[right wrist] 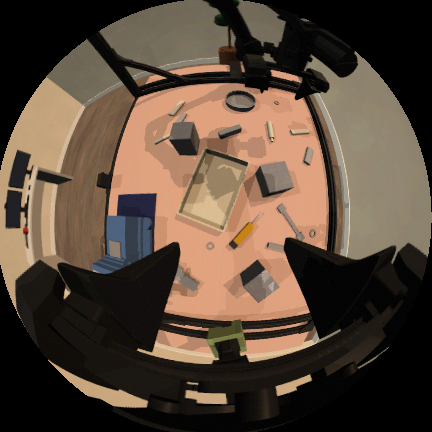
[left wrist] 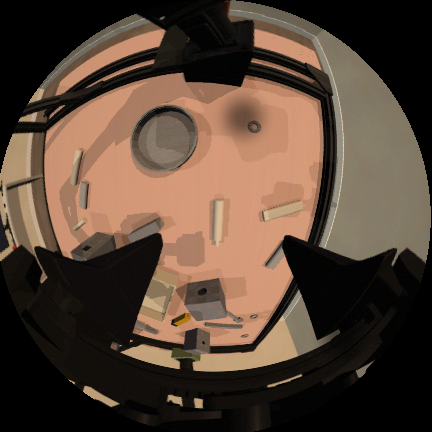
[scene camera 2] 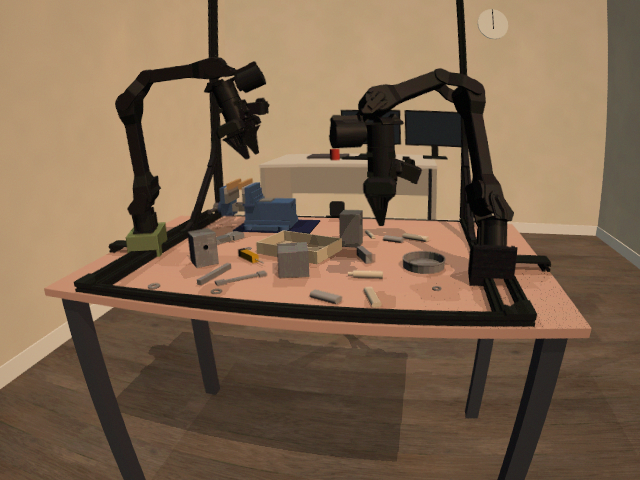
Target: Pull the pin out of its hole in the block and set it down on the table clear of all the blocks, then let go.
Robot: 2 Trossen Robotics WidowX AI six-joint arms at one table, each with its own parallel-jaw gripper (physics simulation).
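Places are measured from the left arm's base along level axes (x ahead, y left, z up), in millimetres.
Pixels of known places: left gripper, fingertip midpoint: (right wrist: 278,95) (left wrist: 224,241) (scene camera 2: 382,220); right gripper, fingertip midpoint: (right wrist: 233,246) (scene camera 2: 252,156); left arm's base, origin of the base link: (left wrist: 215,36) (scene camera 2: 492,249); right arm's base, origin of the base link: (right wrist: 227,346) (left wrist: 185,359) (scene camera 2: 145,229).
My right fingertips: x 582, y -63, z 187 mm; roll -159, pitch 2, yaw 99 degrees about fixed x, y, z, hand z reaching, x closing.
Observation:
Ahead of a thing's pixels: the offset from my right fingertips to its middle.
The cream pin {dx -299, dy +101, dz -248 mm} (scene camera 2: 367,274) (left wrist: 218,221) (right wrist: 270,131) with a narrow tip lies on its side on the table, apart from the blocks. A grey block {dx -133, dy +101, dz -226 mm} (scene camera 2: 293,262) (left wrist: 207,304) (right wrist: 276,178) stands left of it in scene camera 2, with an empty hole in its top in the left wrist view. Another grey block {dx -216, dy -132, dz -211 mm} (scene camera 2: 351,229) (left wrist: 92,247) (right wrist: 184,137) stands farther back, and a third block {dx +114, dy +90, dz -216 mm} (scene camera 2: 202,249) (left wrist: 195,341) (right wrist: 259,281) with a side hole stands at the left. My left gripper (scene camera 2: 381,223) (left wrist: 224,241) is open and empty, well above the pin. My right gripper (scene camera 2: 251,155) (right wrist: 233,246) is open and empty, high over the table.
A shallow cream tray {dx -96, dy -45, dz -241 mm} (scene camera 2: 326,253) (right wrist: 236,196) lies between the blocks. A round grey dish {dx -423, dy +5, dz -246 mm} (scene camera 2: 423,267) (right wrist: 240,108) is at the right in scene camera 2. A blue vise {dx +105, dy -271, dz -181 mm} (scene camera 2: 270,212) stands at the back left. A yellow screwdriver {dx -3, dy +48, dz -247 mm} (scene camera 2: 248,255), a wrench {dx -32, dy +172, dz -253 mm} (right wrist: 290,221) and several loose rods lie around.

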